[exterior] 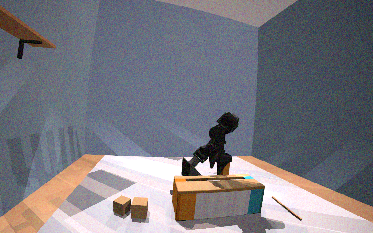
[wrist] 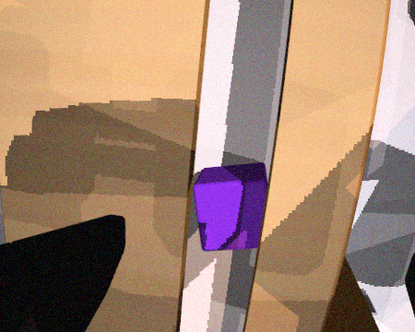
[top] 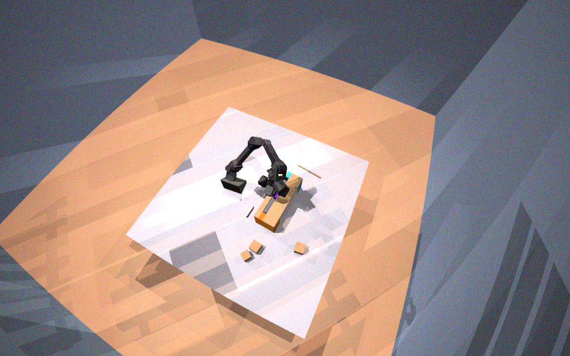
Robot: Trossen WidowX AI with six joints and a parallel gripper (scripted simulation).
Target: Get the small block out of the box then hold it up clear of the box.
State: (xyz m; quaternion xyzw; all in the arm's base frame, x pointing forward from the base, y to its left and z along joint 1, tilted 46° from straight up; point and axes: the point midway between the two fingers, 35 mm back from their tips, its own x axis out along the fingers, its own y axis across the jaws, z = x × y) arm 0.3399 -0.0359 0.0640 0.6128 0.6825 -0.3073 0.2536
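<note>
Now: gripper tip 80 mm above the purple block, 20 mm to the right of it and 10 mm short of it. Round my gripper tip: orange bar 80 mm to the left, 50 mm below, 50 mm behind; box 100 mm below, 10 mm to the left.
</note>
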